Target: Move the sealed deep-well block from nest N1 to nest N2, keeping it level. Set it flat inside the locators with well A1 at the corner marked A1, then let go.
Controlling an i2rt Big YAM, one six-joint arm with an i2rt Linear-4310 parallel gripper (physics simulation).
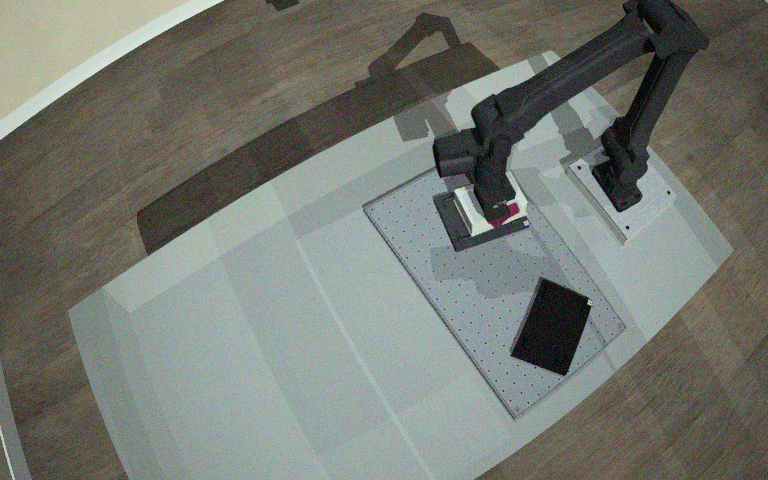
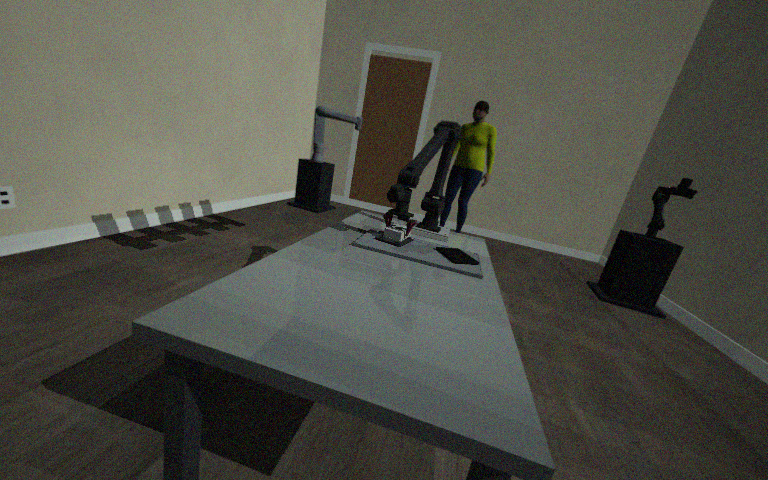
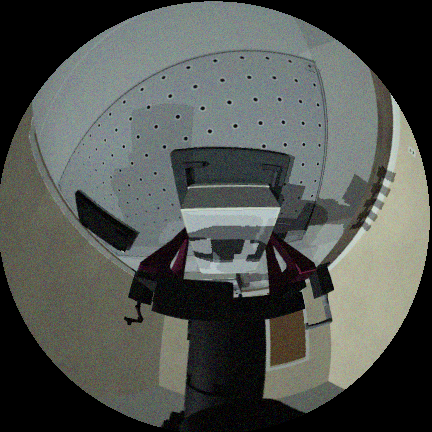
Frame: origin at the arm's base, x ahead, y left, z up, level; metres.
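Where they show: gripper, fingertip midpoint: [image 1: 487,205] [image 2: 397,233] [image 3: 227,230]; arm's base, origin of the base link: [image 1: 616,186] [image 2: 428,228].
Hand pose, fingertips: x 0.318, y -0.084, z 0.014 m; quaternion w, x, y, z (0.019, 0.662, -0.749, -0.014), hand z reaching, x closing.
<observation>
Each offset is from my fingertips to the top centre of the thing. Level surfaces: height alone.
The sealed deep-well block {0.010 m back, 0.001 m right, 0.026 m up} [image 1: 468,211] [image 2: 394,234] [image 3: 229,217] is white and sits in the dark nest N1 {0.006 m ahead, 0.003 m right, 0.015 m down} [image 1: 454,229] [image 3: 229,160] on the perforated plate {0.030 m ahead, 0.123 m left, 0.032 m down} [image 1: 430,267] [image 2: 420,252] [image 3: 241,100]. My gripper [image 1: 494,202] [image 2: 399,224] [image 3: 227,230] is open, low over the block. Its magenta fingers stand one on each side of the block's near end. I cannot tell whether they touch it. The black nest N2 {0.001 m back, 0.280 m left, 0.015 m down} [image 1: 553,326] [image 2: 456,255] [image 3: 102,221] lies empty on the other end of the plate.
The plate lies on a grey table {0.046 m down} [image 1: 263,310] [image 2: 358,324]. My arm's base [image 1: 613,176] stands at the table's far end. A person in yellow [image 2: 474,157], a brown door [image 2: 389,129] and a second arm on a black pedestal [image 2: 314,183] are behind the table.
</observation>
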